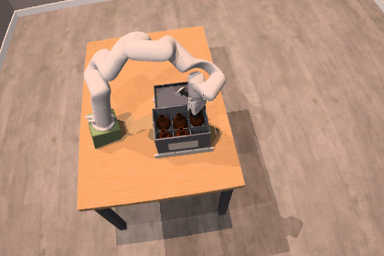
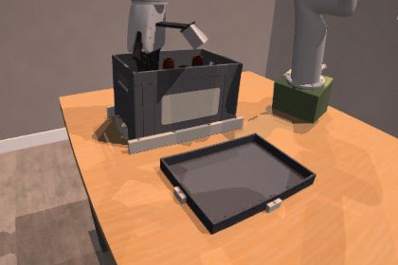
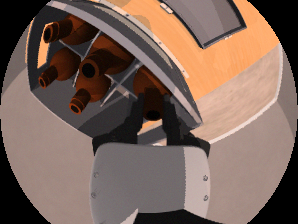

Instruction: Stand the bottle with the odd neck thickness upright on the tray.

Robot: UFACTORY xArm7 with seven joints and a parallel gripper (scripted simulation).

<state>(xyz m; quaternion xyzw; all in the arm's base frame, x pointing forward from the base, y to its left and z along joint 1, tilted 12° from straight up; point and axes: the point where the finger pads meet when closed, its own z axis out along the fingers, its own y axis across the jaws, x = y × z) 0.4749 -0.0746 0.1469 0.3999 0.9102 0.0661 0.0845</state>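
Now: hand 7 cm above the glass bottle. From my hand the other things lie so: crate (9 cm behind, 4 cm to the right, 7 cm below); then dark tray (9 cm behind, 23 cm to the left, 15 cm below).
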